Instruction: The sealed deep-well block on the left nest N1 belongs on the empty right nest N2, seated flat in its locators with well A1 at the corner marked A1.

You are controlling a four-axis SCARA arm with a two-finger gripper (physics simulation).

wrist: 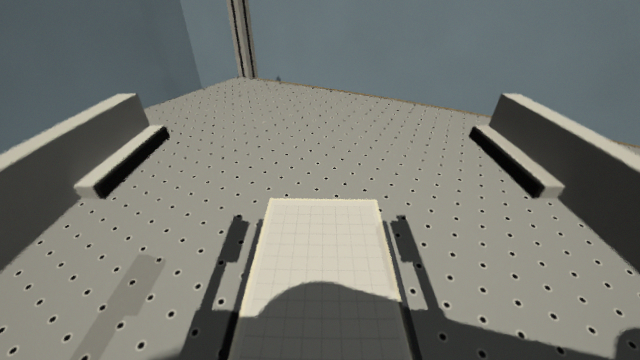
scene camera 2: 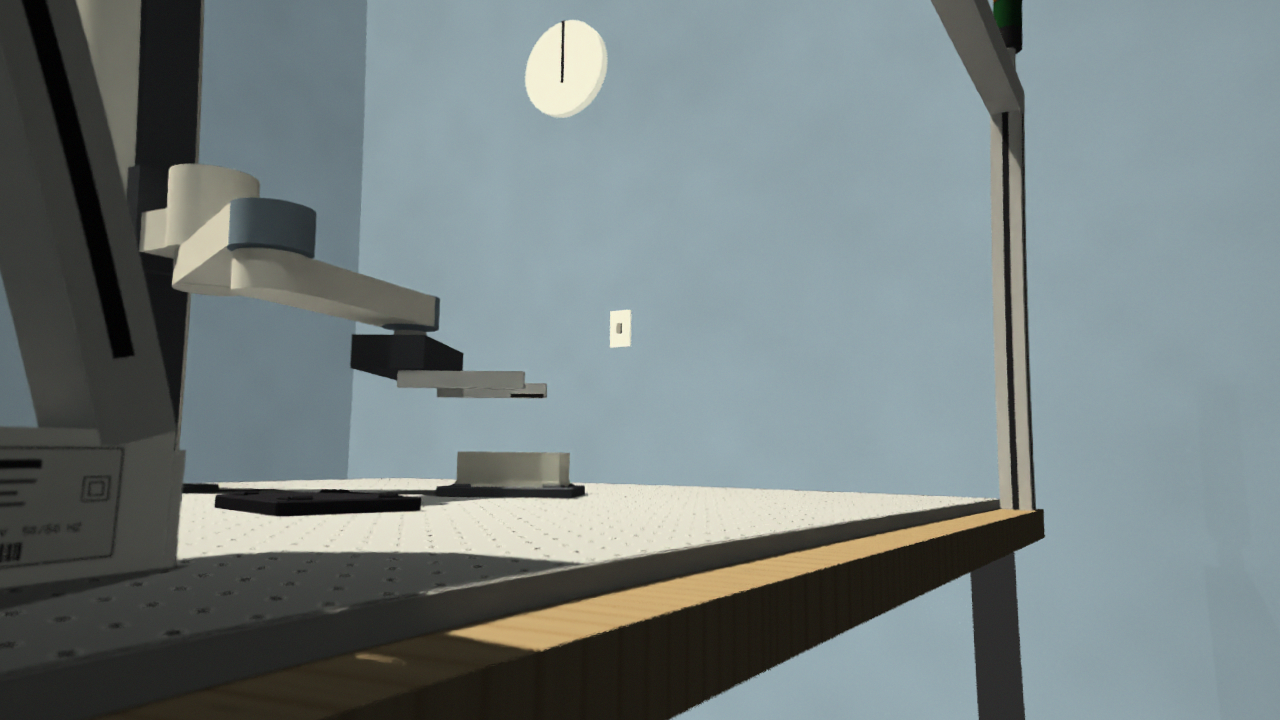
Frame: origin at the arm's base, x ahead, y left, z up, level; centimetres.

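Seen in the pictures: gripper, fingertip midpoint: [wrist: 319,112] [scene camera 2: 535,385].
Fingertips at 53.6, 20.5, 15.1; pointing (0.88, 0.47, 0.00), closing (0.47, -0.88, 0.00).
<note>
A point is followed by its place in that frame, as x, y, z.
The pale sealed block [scene camera 2: 510,469] @(53.7, 15.8, 4.6) [wrist: 322,242] @(53.4, 20.2, 6.7) sits upright on the dark left nest N1 [scene camera 2: 510,491] @(55.0, 14.3, 2.0) [wrist: 230,335] @(47.1, 23.5, 2.5). In the wrist view its gridded top lies low in the middle, its near part shaded and cut off by the frame edge. My gripper [scene camera 2: 528,386] @(53.6, 20.5, 15.1) [wrist: 319,112] @(53.6, 20.5, 15.1) is open and empty, well above the block. Its fingers stand far apart, one on each side of the block's line in the wrist view. The dark empty plate, nest N2 [scene camera 2: 317,505] @(62.8, -19.6, 2.0), lies nearer the scene camera. N2 and its A1 mark do not show in the wrist view.
A pale labelled housing [scene camera 2: 85,501] @(85.1, -48.8, 4.2) stands at the left of the scene view, beside a slanted frame member. A slotted upright post [scene camera 2: 1014,313] @(103.2, 68.5, 28.0) [wrist: 243,40] @(100.6, 68.7, 11.1) stands at the table corner. The perforated table top [scene camera 2: 680,514] @(85.8, -0.4, 1.3) [wrist: 310,175] @(65.9, 28.3, 1.3) has a wooden front edge [scene camera 2: 760,573] @(103.1, -23.6, 0.0).
</note>
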